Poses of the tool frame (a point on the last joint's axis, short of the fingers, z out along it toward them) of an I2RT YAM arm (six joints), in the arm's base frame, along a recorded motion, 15 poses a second.
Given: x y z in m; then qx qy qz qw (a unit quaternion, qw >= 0).
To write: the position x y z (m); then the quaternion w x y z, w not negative. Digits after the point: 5 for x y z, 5 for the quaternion.
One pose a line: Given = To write
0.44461 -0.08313 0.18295 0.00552 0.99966 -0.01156 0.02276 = 0.44461 -0.08313 0.18295 0.02276 0.00552 0.99966 -0.01156
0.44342 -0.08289 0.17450 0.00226 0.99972 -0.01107 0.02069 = 0.44342 -0.08289 0.17450 0.02069 0.00226 0.99972 -0.01107
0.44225 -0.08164 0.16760 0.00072 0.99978 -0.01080 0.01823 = 0.44225 -0.08164 0.16760 0.01823 0.00072 0.99978 -0.01080
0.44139 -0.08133 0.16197 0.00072 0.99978 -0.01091 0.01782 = 0.44139 -0.08133 0.16197 0.01782 0.00072 0.99978 -0.01091
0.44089 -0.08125 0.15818 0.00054 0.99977 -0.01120 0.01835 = 0.44089 -0.08125 0.15818 0.01835 0.00054 0.99977 -0.01120
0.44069 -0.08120 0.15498 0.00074 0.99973 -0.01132 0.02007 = 0.44069 -0.08120 0.15498 0.02007 0.00074 0.99973 -0.01132
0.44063 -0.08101 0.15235 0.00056 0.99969 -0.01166 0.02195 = 0.44063 -0.08101 0.15235 0.02195 0.00056 0.99969 -0.01166
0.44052 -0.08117 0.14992 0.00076 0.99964 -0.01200 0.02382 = 0.44052 -0.08117 0.14992 0.02382 0.00076 0.99964 -0.01200
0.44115 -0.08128 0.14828 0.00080 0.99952 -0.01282 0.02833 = 0.44115 -0.08128 0.14828 0.02833 0.00080 0.99952 -0.01282
